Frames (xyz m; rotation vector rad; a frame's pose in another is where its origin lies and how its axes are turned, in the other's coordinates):
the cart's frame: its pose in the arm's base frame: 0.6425 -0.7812 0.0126 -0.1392 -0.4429 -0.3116
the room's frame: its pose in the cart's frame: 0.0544 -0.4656 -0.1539 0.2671 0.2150 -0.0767
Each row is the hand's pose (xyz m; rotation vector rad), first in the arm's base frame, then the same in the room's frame.
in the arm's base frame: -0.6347 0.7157 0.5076 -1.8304 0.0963 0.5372
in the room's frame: -1.6709 1.5935 0.6712 -1.9417 0.0188 1.0425
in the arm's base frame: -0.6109 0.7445 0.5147 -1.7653 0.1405 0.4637
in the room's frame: -1.6576 1.6289 0.6675 -1.8938 0.0769 0.9614
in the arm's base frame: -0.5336 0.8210 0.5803 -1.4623 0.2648 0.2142
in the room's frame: -1.5985 1.7371 0.6980 -1.6431 0.2615 0.6803
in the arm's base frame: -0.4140 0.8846 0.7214 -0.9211 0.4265 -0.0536
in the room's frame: -1.4788 1.8619 0.7894 -1.1643 0.5200 0.3506
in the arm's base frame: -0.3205 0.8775 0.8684 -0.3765 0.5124 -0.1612
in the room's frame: -1.3568 1.9144 0.9024 -0.6509 0.6983 0.1752
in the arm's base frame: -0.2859 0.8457 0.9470 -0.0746 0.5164 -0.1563
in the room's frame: -1.2959 1.9117 0.9707 -0.3512 0.7540 0.1412
